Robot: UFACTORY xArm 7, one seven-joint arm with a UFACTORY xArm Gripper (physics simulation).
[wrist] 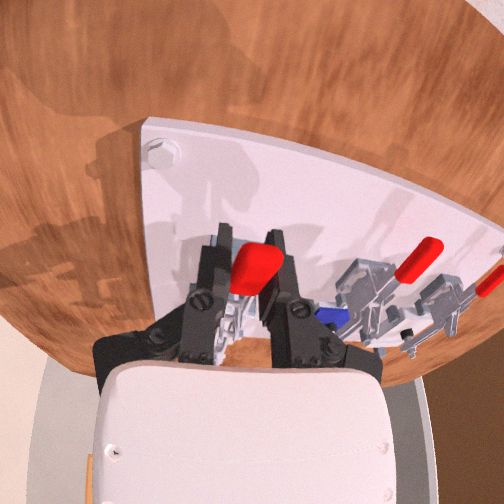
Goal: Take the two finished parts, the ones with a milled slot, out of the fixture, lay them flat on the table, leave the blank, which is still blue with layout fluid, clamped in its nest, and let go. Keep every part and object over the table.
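Note:
A white fixture plate [310,210] lies on the wooden table. Three toggle clamps with red handles stand along its near edge. My gripper [250,240] straddles the left clamp's red handle [255,267], one black finger on each side, close to it or touching it. I cannot tell if they press it. The middle clamp [370,292] has its red handle [419,260] tilted up to the right. The blue blank [332,316] sits under it, partly hidden by my right finger. The right clamp [445,305] holds a light part [417,322]. No slot is visible from here.
A round bolt head [160,152] sits in the plate's far left corner. The table's near edge curves just below the fixture, with floor beyond it at lower left and right. My white wrist housing [245,435] hides the bottom of the view.

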